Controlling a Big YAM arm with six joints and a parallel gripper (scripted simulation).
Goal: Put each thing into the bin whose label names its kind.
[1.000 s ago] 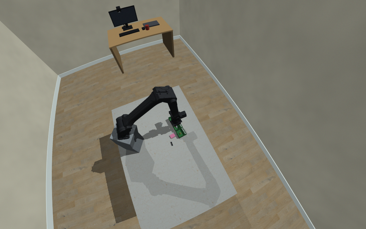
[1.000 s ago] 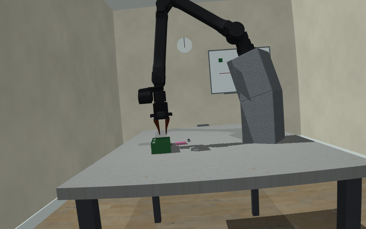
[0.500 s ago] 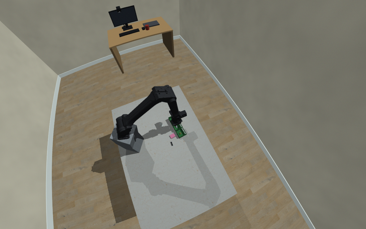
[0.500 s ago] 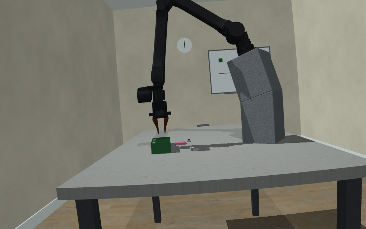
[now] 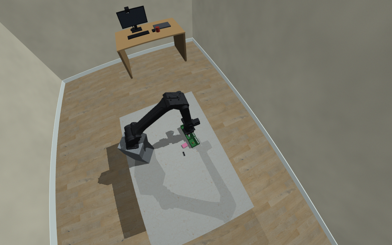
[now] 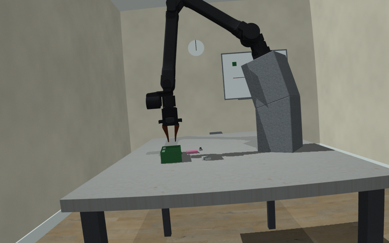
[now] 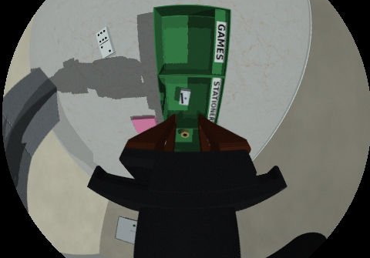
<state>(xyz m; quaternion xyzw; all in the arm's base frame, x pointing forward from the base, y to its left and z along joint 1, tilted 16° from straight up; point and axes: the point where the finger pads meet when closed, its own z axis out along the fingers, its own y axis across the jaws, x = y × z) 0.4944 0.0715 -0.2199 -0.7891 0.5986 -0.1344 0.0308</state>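
The pink eraser is 70 mm behind my hand, 80 mm to the right of it and 70 mm below it. Round my hand: grey-white piece 60 mm below; brass nut 20 mm ahead, 80 mm to the right, 70 mm below; white domino 160 mm behind, 70 mm to the left, 70 mm below.
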